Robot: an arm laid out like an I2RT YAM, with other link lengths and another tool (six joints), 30 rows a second.
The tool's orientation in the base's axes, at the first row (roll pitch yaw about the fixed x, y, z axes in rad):
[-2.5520, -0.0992, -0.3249]
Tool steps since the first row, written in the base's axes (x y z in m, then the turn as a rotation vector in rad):
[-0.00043, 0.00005, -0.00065, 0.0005, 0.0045, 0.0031]
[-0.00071, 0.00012, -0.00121, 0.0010, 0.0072, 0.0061]
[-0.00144, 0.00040, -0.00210, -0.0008, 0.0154, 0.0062]
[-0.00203, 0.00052, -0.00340, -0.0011, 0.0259, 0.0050]
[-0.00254, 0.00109, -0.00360, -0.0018, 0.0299, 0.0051]
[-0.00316, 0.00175, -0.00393, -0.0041, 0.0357, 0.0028]
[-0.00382, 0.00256, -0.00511, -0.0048, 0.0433, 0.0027]
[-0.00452, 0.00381, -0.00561, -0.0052, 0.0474, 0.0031]
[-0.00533, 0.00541, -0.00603, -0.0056, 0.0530, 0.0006]
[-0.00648, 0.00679, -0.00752, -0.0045, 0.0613, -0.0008]
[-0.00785, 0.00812, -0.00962, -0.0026, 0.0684, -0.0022]
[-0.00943, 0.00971, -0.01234, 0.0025, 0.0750, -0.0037]
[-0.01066, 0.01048, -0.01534, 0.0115, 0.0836, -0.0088]
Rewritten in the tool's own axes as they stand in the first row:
[-0.00049, 0.00041, 0.00045, -0.0007, -0.0054, -0.0002]
[-0.00083, 0.00072, 0.00088, -0.0007, -0.0094, -0.0012]
[-0.00169, 0.00115, 0.00157, -0.0050, -0.0157, 0.0024]
[-0.00242, 0.00190, 0.00255, -0.0088, -0.0234, 0.0086]
[-0.00310, 0.00166, 0.00287, -0.0107, -0.0265, 0.0103]
[-0.00393, 0.00144, 0.00332, -0.0149, -0.0294, 0.0145]
[-0.00492, 0.00158, 0.00453, -0.0180, -0.0353, 0.0182]
[-0.00603, 0.00100, 0.00539, -0.0197, -0.0388, 0.0198]
[-0.00734, 0.00012, 0.00633, -0.0221, -0.0418, 0.0246]
[-0.00901, 0.00007, 0.00796, -0.0238, -0.0480, 0.0302]
[-0.01093, 0.00046, 0.01002, -0.0244, -0.0533, 0.0354]
[-0.01320, 0.00102, 0.01266, -0.0218, -0.0589, 0.0412]
[-0.01490, 0.00232, 0.01521, -0.0166, -0.0649, 0.0521]

